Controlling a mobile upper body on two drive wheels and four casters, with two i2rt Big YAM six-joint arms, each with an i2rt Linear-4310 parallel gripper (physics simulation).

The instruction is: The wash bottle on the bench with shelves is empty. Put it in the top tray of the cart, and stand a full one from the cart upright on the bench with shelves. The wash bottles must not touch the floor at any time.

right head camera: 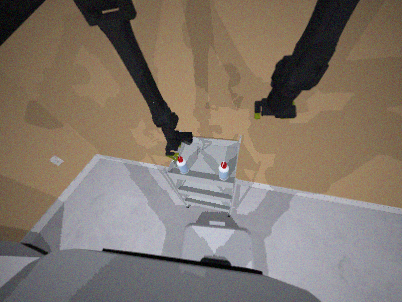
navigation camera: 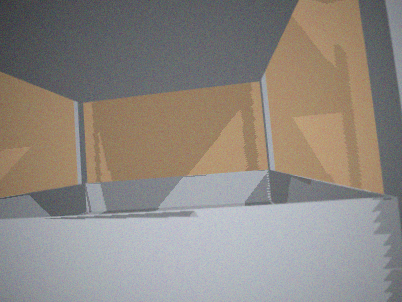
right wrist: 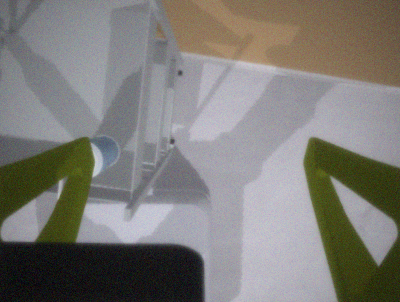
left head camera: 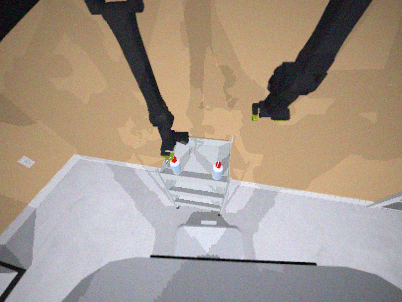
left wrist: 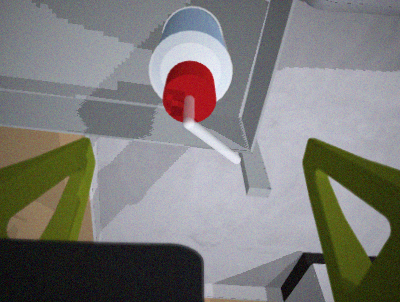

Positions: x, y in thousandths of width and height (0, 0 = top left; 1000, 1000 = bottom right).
In view: the left gripper (left wrist: 496, 498), the right gripper (right wrist: 499, 495) and a grey three-tier cart (navigation camera: 658, 757).
The grey three-tier cart also shows in the right head camera view (right head camera: 506, 621), in the right wrist view (right wrist: 191, 253), in the left head camera view (left head camera: 486, 621) and in the left wrist view (left wrist: 221, 250).
